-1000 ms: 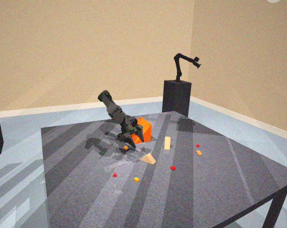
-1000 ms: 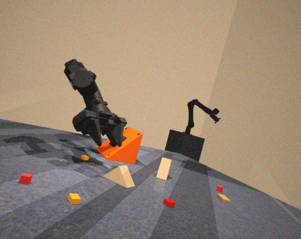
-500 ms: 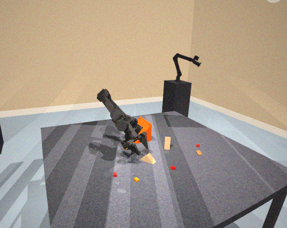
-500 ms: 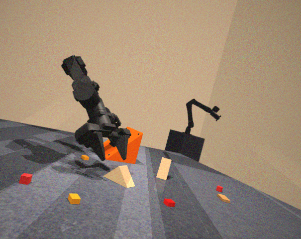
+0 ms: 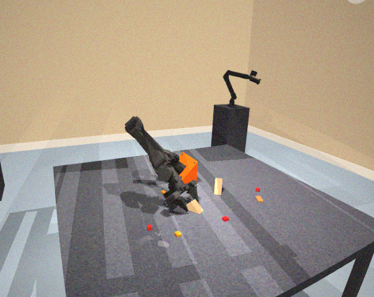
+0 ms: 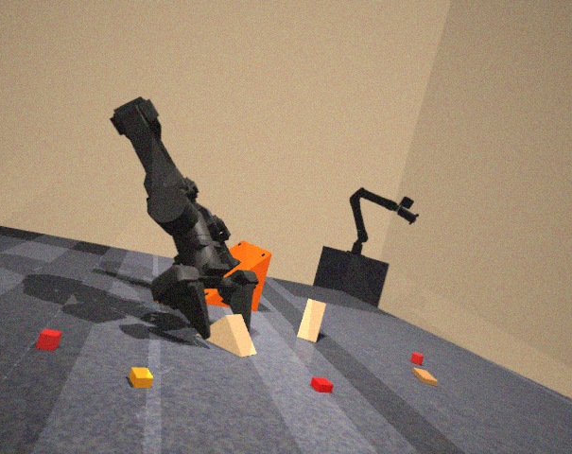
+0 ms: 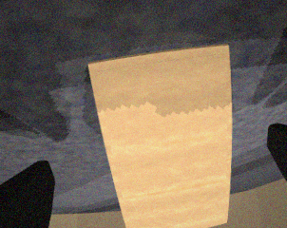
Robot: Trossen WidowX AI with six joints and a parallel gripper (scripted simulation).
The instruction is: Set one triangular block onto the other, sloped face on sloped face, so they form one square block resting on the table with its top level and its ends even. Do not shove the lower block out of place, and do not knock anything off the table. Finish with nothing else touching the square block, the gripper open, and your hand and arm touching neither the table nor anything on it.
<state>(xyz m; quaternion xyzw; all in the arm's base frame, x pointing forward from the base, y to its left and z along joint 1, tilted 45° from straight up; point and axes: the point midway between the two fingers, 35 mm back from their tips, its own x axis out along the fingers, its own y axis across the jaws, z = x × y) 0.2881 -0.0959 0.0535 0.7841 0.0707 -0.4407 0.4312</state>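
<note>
Right now my gripper tip is 1 cm below the triangular block.
</note>
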